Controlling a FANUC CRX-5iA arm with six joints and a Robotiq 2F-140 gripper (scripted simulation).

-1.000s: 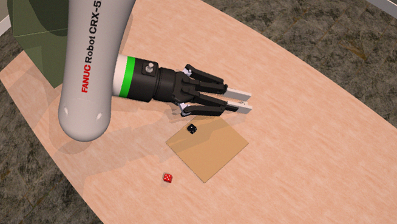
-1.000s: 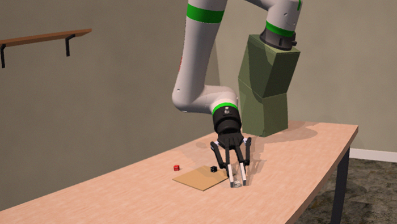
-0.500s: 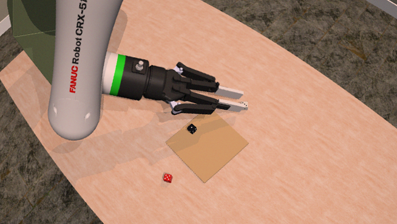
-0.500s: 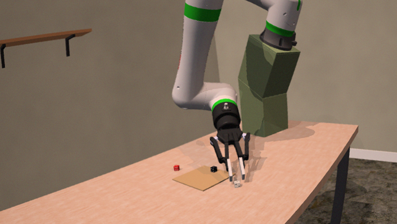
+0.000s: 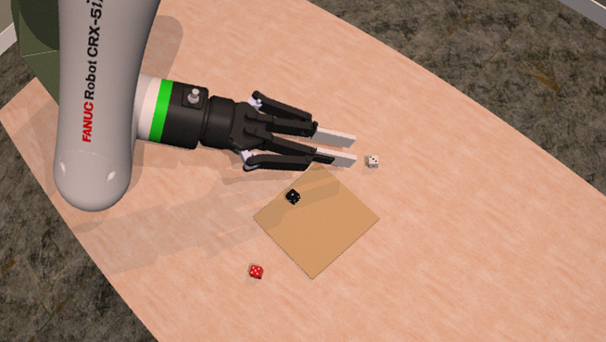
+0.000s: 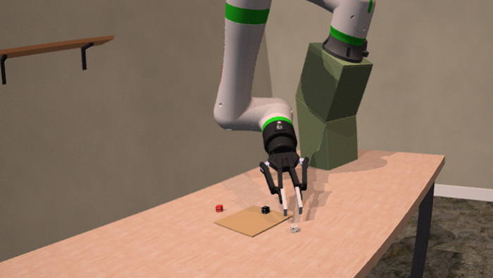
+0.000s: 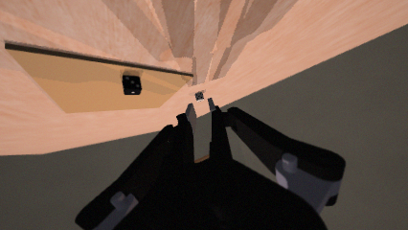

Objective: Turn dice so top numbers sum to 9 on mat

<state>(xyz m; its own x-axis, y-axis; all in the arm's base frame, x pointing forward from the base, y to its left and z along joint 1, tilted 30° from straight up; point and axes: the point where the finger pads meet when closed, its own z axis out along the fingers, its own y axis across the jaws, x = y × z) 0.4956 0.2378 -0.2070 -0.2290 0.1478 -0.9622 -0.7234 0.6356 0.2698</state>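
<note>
My hand is 4 cm short of the white die, 4 cm to the right of it and 4 cm above it. Round my hand: tan square mat (5 cm ahead, 9 cm to the right, 5 cm below); then black die (9 cm to the right, 4 cm below); then red die (5 cm ahead, 21 cm to the right, 4 cm below).
</note>
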